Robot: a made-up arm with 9 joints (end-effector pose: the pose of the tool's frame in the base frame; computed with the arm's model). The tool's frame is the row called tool. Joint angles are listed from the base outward.
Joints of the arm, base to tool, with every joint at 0 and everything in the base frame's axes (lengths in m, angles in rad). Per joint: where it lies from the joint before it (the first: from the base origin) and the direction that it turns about. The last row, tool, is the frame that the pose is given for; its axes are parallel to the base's.
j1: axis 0 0 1 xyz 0.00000 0.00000 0.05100
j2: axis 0 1 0 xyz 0.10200 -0.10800 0.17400
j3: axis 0 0 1 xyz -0.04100 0.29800 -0.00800
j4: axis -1 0 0 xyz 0.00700 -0.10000 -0.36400
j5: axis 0 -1 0 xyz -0.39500 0.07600 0.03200
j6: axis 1 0 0 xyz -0.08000 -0.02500 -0.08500
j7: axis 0 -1 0 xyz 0.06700 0.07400 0.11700
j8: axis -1 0 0 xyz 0.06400 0.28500 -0.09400
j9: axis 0 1 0 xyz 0.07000 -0.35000 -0.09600
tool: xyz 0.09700 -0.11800 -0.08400
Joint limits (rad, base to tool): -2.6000..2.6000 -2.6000..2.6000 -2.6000..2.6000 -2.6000..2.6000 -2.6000..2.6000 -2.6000..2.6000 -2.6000..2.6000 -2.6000..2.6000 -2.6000..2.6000
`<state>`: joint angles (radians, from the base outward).
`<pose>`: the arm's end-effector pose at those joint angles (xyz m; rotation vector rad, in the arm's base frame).
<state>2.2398 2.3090 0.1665 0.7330 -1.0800 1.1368 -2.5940 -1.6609 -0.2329</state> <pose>-0.6543 0.0372 0.1685 -0.9251 -1.4909 -2.5492</pose>
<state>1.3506 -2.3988 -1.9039 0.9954 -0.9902 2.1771 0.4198 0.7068 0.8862</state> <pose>-0.7299 0.6844 0.4759 -2.2702 -1.6847 -0.2924</pose>
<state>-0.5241 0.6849 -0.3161 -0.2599 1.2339 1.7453 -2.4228 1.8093 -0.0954</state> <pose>-0.0805 0.6815 0.5117 -0.7869 -0.3788 1.5312</pose>
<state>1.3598 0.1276 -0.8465 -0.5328 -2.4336 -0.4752 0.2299 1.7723 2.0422</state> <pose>-0.5389 0.3577 0.0506 2.9100 -0.3675 -0.6546</pose>
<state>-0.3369 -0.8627 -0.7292 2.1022 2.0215 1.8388 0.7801 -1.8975 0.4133</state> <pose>0.2028 0.9958 -0.6829 1.3546 0.5785 1.5592</pose>
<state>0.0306 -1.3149 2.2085 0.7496 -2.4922 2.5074 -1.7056 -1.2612 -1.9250</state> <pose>0.0951 0.2159 0.0858 0.7558 -0.5358 -1.4622</pose>
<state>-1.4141 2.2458 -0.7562 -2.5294 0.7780 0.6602 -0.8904 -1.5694 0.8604</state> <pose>0.3565 -0.7932 0.7876 0.7875 -2.5216 -0.7463</pose>
